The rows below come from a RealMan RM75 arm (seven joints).
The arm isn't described. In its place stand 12 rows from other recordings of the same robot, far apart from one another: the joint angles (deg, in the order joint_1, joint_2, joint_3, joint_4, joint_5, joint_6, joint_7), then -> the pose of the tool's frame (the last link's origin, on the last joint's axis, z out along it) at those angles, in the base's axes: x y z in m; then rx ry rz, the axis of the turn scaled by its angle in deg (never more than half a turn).
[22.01 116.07 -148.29 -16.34 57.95 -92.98 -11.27] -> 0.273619 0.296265 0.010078 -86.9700 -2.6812 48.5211
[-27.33 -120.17 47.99 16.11 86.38 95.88 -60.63] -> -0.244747 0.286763 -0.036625 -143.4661 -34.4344 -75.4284
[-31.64 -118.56 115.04 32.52 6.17 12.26 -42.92] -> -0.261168 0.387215 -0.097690 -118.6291 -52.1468 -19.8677
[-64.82 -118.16 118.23 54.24 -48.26 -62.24 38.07] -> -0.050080 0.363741 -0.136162 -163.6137 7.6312 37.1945
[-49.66 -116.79 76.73 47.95 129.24 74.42 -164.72] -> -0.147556 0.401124 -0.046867 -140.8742 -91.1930 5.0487
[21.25 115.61 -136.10 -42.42 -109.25 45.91 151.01] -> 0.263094 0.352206 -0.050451 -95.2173 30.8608 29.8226
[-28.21 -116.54 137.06 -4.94 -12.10 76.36 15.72] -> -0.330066 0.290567 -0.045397 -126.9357 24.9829 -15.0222
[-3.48 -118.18 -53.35 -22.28 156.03 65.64 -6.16] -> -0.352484 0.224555 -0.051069 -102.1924 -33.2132 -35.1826
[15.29 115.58 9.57 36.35 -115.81 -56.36 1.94] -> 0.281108 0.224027 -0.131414 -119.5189 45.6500 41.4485
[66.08 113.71 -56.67 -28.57 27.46 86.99 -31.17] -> 0.151689 0.415323 -0.018569 -148.2677 80.7090 -32.1907
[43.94 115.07 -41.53 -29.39 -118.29 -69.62 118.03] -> 0.232834 0.414177 0.000068 -137.2944 79.3487 34.7797
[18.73 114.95 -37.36 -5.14 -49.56 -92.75 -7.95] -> 0.345479 0.280216 0.070562 -85.7539 -7.7714 28.9253
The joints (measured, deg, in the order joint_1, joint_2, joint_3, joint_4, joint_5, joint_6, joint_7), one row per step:
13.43, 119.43, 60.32, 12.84, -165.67, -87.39, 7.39
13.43, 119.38, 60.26, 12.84, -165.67, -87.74, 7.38
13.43, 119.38, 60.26, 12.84, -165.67, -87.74, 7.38
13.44, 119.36, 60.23, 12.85, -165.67, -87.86, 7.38
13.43, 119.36, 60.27, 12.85, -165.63, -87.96, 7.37
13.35, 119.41, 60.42, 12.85, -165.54, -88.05, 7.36
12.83, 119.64, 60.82, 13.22, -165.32, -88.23, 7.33
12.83, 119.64, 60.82, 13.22, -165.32, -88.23, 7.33
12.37, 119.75, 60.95, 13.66, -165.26, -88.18, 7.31
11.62, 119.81, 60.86, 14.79, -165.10, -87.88, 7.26
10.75, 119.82, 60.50, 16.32, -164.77, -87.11, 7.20
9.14, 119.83, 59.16, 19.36, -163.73, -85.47, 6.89
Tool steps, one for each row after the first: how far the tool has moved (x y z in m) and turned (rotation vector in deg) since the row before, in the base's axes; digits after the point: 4 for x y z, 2 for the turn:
-0.0005, -0.0003, 0.0006, 0.12, 0.07, 0.31
0.0000, 0.0000, 0.0000, 0.00, 0.00, 0.00
-0.0003, -0.0001, 0.0002, 0.04, 0.03, 0.13
0.0000, 0.0000, 0.0003, 0.11, 0.05, 0.03
0.0002, -0.0003, 0.0004, 0.23, 0.14, -0.13
0.0002, -0.0017, 0.0005, 0.66, 0.64, -0.41
0.0000, 0.0000, 0.0000, 0.00, 0.00, 0.00
0.0001, -0.0014, -0.0001, 0.26, 0.37, -0.26
-0.0010, -0.0016, -0.0003, 0.28, 0.59, -0.18
-0.0012, -0.0012, -0.0009, 0.09, 0.61, -0.34
-0.0033, -0.0024, -0.0030, -0.07, 1.10, -0.57

